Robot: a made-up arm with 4 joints. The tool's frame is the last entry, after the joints.
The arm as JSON. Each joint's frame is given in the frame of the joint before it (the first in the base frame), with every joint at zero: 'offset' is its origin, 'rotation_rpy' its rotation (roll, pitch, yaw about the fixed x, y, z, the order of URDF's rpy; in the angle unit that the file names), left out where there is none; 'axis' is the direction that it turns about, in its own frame. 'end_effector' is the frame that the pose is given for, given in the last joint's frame.
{
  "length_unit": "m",
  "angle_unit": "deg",
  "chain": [
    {
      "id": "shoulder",
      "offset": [
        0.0,
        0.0,
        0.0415
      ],
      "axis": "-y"
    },
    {
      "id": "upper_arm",
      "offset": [
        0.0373,
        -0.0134,
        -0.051
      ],
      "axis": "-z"
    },
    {
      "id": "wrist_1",
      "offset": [
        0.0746,
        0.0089,
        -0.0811
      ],
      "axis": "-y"
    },
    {
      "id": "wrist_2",
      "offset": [
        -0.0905,
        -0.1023,
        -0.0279
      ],
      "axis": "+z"
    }
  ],
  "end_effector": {
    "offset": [
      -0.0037,
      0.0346,
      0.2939
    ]
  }
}
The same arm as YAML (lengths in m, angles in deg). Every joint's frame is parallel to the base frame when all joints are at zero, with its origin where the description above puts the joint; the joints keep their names.
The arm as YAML. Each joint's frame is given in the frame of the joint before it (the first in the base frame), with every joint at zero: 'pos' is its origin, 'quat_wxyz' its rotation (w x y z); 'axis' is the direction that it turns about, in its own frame. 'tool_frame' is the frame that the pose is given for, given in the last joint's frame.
length_unit: m
angle_unit: deg
joints:
  - joint: shoulder
    pos: [0.0, 0.0, 0.0415]
    quat_wxyz: [1.0, 0.0, 0.0, 0.0]
    axis: [0.0, -1.0, 0.0]
  - joint: upper_arm
    pos: [0.0373, -0.0134, -0.051]
    quat_wxyz: [1.0, 0.0, 0.0, 0.0]
    axis: [0.0, 0.0, -1.0]
  - joint: wrist_1
    pos: [0.0746, 0.0089, -0.0811]
    quat_wxyz: [1.0, 0.0, 0.0, 0.0]
    axis: [0.0, -1.0, 0.0]
  - joint: wrist_2
    pos: [-0.0905, -0.1023, -0.0279]
    quat_wxyz: [1.0, 0.0, 0.0, 0.0]
    axis: [0.0, 0.0, 1.0]
tool_frame:
  pos: [-0.0037, 0.0346, 0.2939]
  quat_wxyz: [1.0, 0.0, 0.0, 0.0]

